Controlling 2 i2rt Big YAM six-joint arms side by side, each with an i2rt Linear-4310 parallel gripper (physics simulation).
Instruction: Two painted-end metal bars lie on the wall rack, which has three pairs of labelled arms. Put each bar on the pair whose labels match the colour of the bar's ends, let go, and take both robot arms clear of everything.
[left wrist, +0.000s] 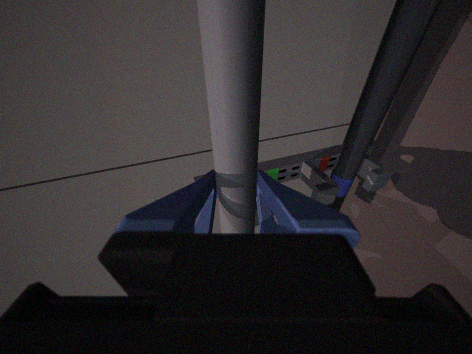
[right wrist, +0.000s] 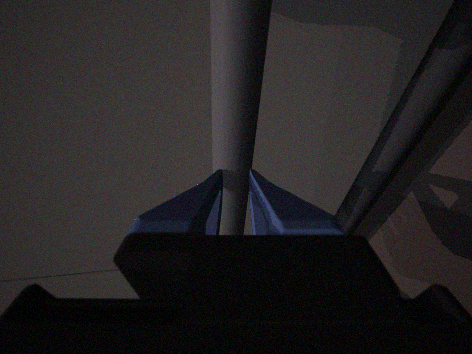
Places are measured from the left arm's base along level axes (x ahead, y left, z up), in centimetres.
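Where they show: left gripper, fingertip midpoint: (left wrist: 236, 176); right gripper, fingertip midpoint: (right wrist: 235, 176).
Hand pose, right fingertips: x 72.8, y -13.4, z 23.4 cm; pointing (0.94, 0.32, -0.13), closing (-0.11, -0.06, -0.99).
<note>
Things, the pixels of their top centre, and the offset from my right fingertips. "spot": a spot on its surface instead.
- pale grey bar at its top centre: (right wrist: 204, 237) dz +2.8, dx -1.6, dy +8.0 cm
- dark bar at its top centre: (right wrist: 346, 202) dz -14.4, dx +1.2, dy +8.5 cm
- blue end at a spot on its surface: (left wrist: 342, 185) spot: dz -14.8, dx -6.3, dy +30.7 cm
- red label at a spot on its surface: (left wrist: 325, 162) spot: dz -13.0, dx -3.4, dy +28.7 cm
- green label at a spot on its surface: (left wrist: 273, 174) spot: dz -5.4, dx -3.4, dy +28.6 cm
- grey rack piece at a spot on its surface: (left wrist: 374, 175) spot: dz -15.3, dx -7.8, dy +26.7 cm
A pale grey bar (left wrist: 236, 100) (right wrist: 239, 85) runs up the middle of both wrist views; its painted ends do not show. My left gripper (left wrist: 236, 176) is shut on this bar. My right gripper (right wrist: 235, 176) is shut with no bar gripped; the pale bar passes just beyond its fingertips, and the tips overlap the bar's edges in view. A dark bar (left wrist: 377, 95) (right wrist: 407, 122) with a blue end (left wrist: 342, 185) slants at the right of both views. In the left wrist view its blue end is beside a grey rack arm (left wrist: 320, 185), near a red label (left wrist: 325, 162).
A green label (left wrist: 273, 174) shows on the rack's slotted strip, right of my left fingertips. Another grey rack piece (left wrist: 374, 175) stands just right of the blue end. The dark bar runs close to the right finger of my right gripper in the image.
</note>
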